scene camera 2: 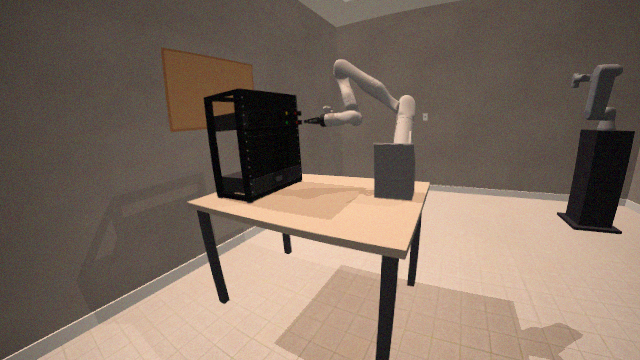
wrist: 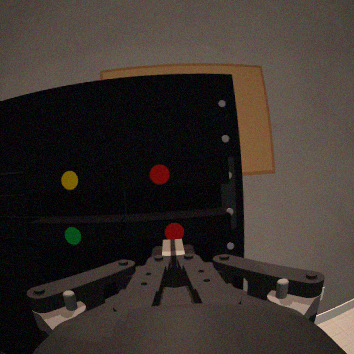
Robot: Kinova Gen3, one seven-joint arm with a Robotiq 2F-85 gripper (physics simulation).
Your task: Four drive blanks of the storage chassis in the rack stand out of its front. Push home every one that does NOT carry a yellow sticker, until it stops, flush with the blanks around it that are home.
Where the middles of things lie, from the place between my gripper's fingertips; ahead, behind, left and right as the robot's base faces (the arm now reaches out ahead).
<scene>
I see the black rack [scene camera 2: 270,161] 230 mm ahead of my hand, 160 mm to the left of it and 110 mm below it.
</scene>
